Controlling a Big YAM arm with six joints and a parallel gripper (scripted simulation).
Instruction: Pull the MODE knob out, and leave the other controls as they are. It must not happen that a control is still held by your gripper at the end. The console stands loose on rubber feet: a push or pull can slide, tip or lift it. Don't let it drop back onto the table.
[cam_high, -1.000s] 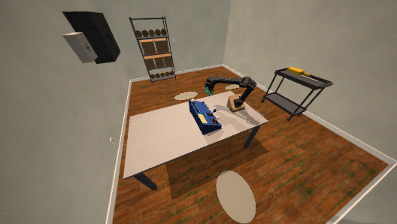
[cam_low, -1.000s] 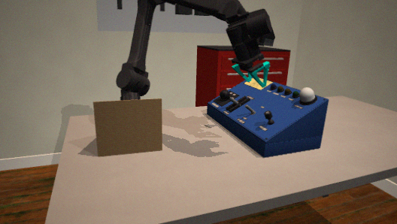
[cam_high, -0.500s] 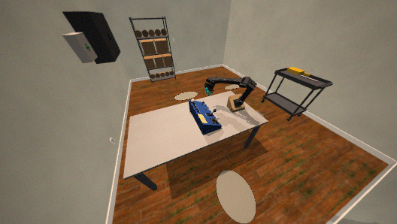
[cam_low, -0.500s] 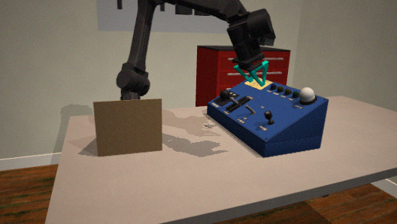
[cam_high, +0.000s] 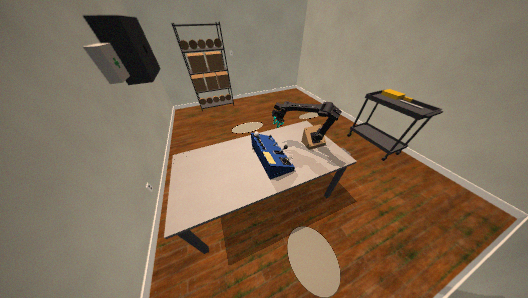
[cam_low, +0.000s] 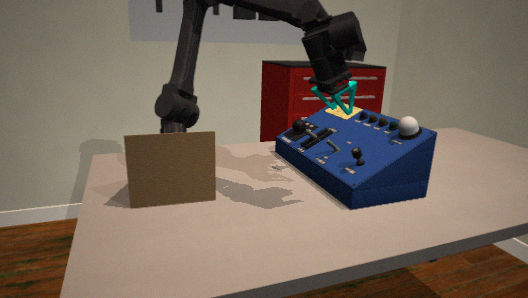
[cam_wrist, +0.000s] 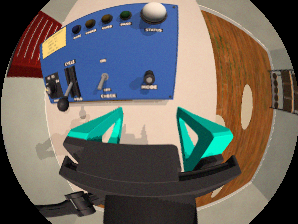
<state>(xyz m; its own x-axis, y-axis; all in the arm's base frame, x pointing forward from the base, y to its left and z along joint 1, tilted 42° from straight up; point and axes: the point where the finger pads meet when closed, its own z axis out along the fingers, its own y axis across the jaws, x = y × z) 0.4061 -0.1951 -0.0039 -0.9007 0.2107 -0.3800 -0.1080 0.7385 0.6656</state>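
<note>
Now: hand 7 cm short of the black knob, 1 cm to the right of it and 13 cm above it. From my hand the other things lie so: black lever: 2 cm ahead, 24 cm to the left, 12 cm below; toggle: 5 cm ahead, 13 cm to the left, 14 cm below; blue sloped console: 8 cm ahead, 20 cm to the left, 15 cm below.
</note>
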